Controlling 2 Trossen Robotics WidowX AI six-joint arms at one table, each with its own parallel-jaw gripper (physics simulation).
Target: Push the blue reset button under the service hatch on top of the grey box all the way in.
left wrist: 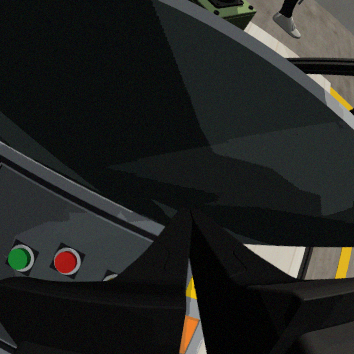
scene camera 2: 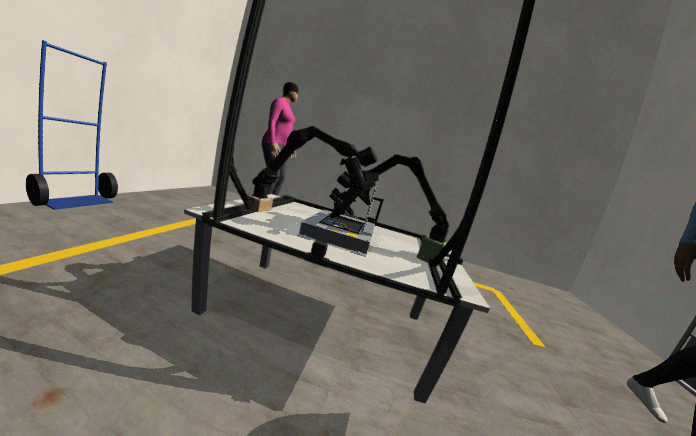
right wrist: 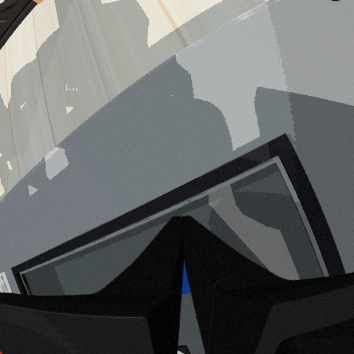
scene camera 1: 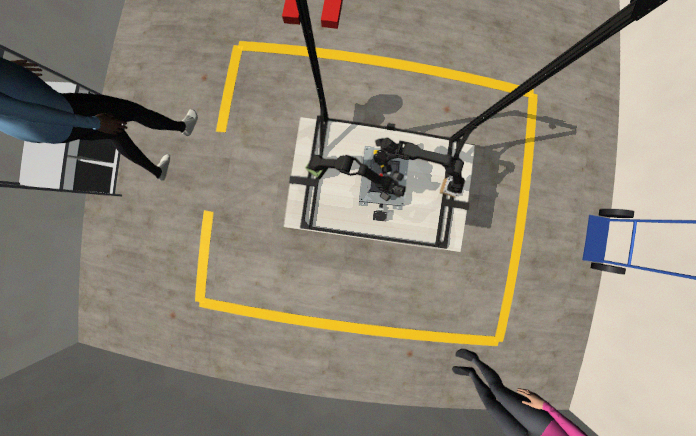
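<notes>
The grey box stands on the table, with a recessed panel in its top. The large dark hatch lid stands open beside the recess in the left wrist view. A strip of the blue button shows through the narrow gap between the right fingers. The rest of it is hidden, so how deep it sits cannot be told. My right gripper is shut and empty, its tips over the recess. Contact cannot be told. My left gripper is shut and empty, its tips in front of the lid.
A green button and a red button sit on the panel. The two arms crowd together over the box. A black table frame surrounds it. A small black object is near the box.
</notes>
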